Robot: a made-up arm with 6 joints.
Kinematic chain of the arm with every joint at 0, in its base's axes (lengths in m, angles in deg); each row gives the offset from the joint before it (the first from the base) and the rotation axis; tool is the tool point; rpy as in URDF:
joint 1: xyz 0 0 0.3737 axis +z
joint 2: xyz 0 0 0 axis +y
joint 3: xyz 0.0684 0 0.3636 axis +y
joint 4: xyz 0.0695 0 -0.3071 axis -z
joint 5: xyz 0 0 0 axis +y
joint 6: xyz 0.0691 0 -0.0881 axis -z
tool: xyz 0 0 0 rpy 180 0 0
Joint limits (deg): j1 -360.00..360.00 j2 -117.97..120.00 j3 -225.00..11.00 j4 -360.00..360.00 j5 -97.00..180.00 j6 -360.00..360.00
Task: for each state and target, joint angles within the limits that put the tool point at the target. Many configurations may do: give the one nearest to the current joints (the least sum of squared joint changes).
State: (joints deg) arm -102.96 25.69 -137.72 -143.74 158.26 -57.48
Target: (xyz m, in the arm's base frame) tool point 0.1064 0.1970 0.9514
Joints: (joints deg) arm -127.81 -19.07 -167.52 -152.92 172.02 -57.48
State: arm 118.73 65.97 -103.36 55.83 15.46 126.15
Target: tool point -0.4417 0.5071 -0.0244
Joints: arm 133.15 98.90 -136.35 50.27 21.52 126.15
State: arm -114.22 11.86 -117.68 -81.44 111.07 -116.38
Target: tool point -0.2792 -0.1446 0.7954
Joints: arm -133.29 -11.39 -83.04 -68.41 129.41 -116.38
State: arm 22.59 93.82 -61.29 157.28 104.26 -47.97
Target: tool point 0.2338 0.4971 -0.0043
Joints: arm 60.24 84.53 -87.38 154.61 103.85 -47.97
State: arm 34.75 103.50 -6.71 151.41 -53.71 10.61
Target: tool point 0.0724 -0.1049 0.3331
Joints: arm -5.88 89.03 9.28 117.36 -64.79 10.61
